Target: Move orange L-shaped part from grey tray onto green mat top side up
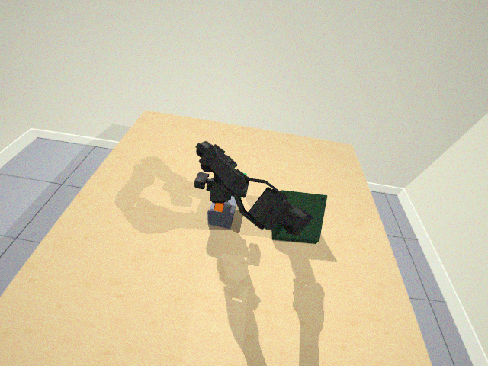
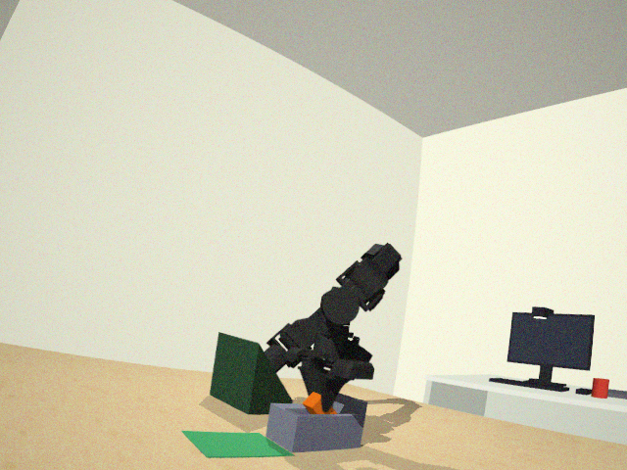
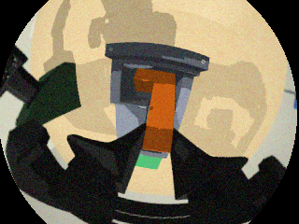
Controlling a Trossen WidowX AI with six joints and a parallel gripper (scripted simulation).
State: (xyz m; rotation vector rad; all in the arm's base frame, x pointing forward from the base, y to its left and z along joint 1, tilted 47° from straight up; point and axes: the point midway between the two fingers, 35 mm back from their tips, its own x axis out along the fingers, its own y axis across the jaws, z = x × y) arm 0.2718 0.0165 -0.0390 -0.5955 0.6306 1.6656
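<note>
The green mat lies 1 cm behind my gripper tip, 15 cm to the right of it and 8 cm below it. The rest, counted from my gripper tip: orange L-shaped part (2 cm behind, 3 cm to the left, 3 cm below).
</note>
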